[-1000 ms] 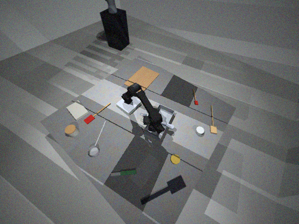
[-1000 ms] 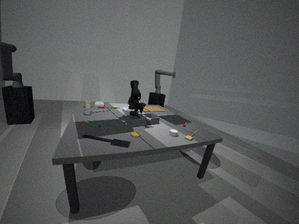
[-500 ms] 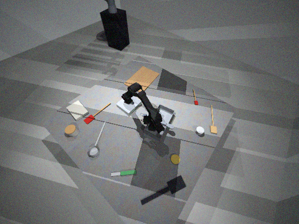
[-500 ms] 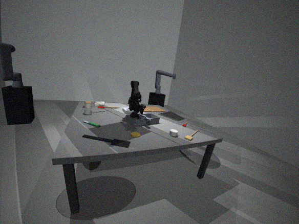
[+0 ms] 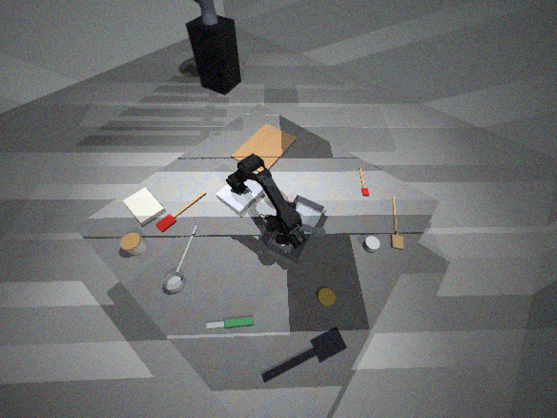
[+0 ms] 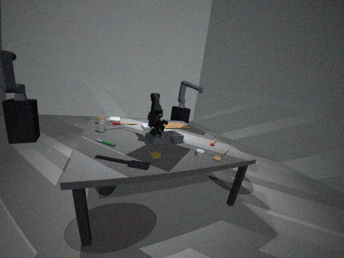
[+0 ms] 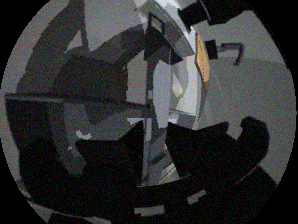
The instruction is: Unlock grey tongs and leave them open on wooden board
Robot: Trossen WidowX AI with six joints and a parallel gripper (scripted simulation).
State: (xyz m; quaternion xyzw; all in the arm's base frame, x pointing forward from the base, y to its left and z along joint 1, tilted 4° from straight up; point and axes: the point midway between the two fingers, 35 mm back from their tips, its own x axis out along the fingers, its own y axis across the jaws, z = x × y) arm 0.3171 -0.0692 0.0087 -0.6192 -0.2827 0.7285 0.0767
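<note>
The roasting tin is 50 mm ahead of my gripper tip, 10 mm to the left of it and 10 mm below it. From my gripper tip the other things lie so: yellow disc (300 mm ahead, 210 mm to the right, 30 mm below); wooden board (410 mm to the left, 370 mm behind, 30 mm below); black spatula (420 mm to the right, 320 mm ahead, 30 mm below).
</note>
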